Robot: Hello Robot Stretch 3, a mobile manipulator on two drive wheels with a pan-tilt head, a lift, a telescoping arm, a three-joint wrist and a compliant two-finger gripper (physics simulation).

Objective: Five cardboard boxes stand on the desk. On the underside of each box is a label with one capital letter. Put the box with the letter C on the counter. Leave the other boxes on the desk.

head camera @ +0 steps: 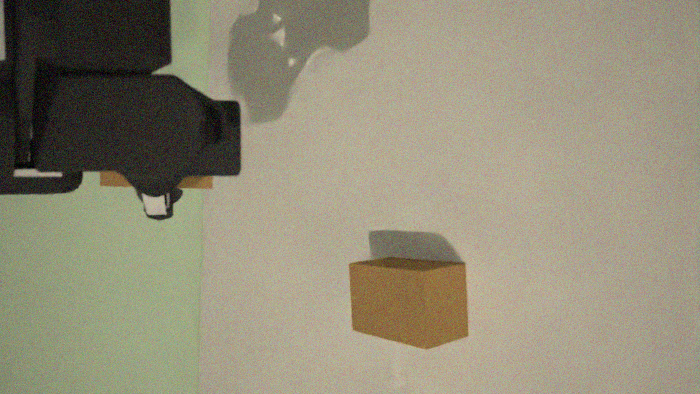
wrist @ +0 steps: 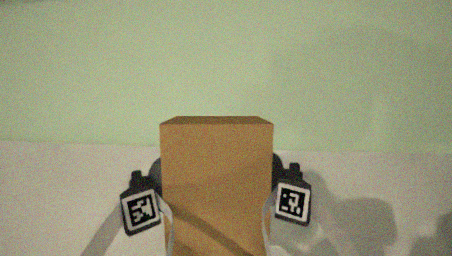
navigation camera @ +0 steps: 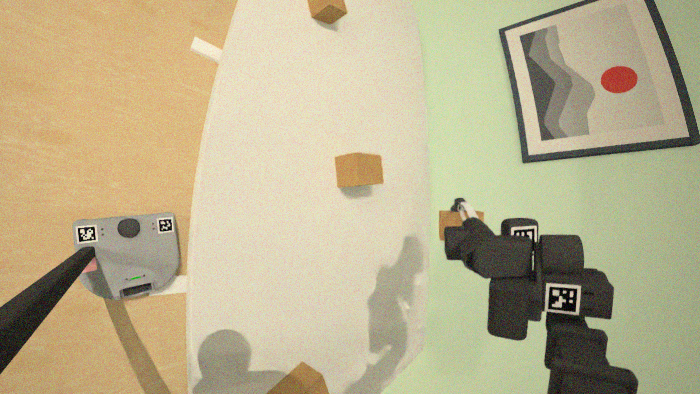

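Pixels of known places: gripper, fingertip midpoint: (wrist: 216, 171) (navigation camera: 458, 223); robot's base, origin of the base link: (navigation camera: 129, 226).
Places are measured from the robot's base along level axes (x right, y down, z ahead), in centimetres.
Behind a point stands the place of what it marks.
My gripper (head camera: 159, 170) @(x 54.2, y -112.3, z -2.4 cm) (navigation camera: 457, 220) @(x 54.2, y -112.3, z -2.4 cm) (wrist: 216, 171) @(x 54.2, y -112.3, z -2.4 cm) is shut on a brown cardboard box (head camera: 200, 182) @(x 48.1, y -110.9, z 0.4 cm) (navigation camera: 447, 219) @(x 48.2, y -111.2, z -0.6 cm) (wrist: 216, 150) @(x 50.3, y -116.9, z -2.5 cm), with a finger on each side of it. The box is held up off the desk (head camera: 575, 200) @(x 23.2, y -95.1, z 2.4 cm) (navigation camera: 280, 125) @(x 20.5, y -95.1, z 17.9 cm) (wrist: 50, 195) @(x 71.5, y -95.1, z 28.1 cm), near the green wall; the gripper hides much of it in the head view. Another box (head camera: 407, 300) @(x 34.6, y -100.1, z 10.2 cm) (navigation camera: 359, 170) @(x 33.5, y -100.1, z 10.4 cm) stands on the desk. Two more, a far box (navigation camera: 327, 11) @(x 29.9, y -98.2, z 43.5 cm) and a near box (navigation camera: 302, 381) @(x 17.4, y -98.3, z -22.1 cm), are cut by the edges of the navigation view. No label or letter is visible. The counter does not show.
A green wall (head camera: 100, 300) @(x 89.9, y -109.9, z 17.6 cm) (navigation camera: 470, 125) @(x 91.9, y -111.7, z 29.2 cm) (wrist: 225, 60) @(x 86.0, y -113.6, z -5.6 cm) rises behind the desk and carries a framed picture (navigation camera: 511, 95) @(x 93.3, y -127.7, z 37.8 cm). My grey base (navigation camera: 150, 255) @(x 6.2, y -16.0, z -11.3 cm) stands on the wooden floor (navigation camera: 100, 100) @(x -9.6, y 0.0, z 54.7 cm) at the desk's other side. My dark wrist (head camera: 125, 125) @(x 26.5, y -123.1, z -1.9 cm) (navigation camera: 505, 255) @(x 26.6, y -123.3, z -1.5 cm) is close to the wall.
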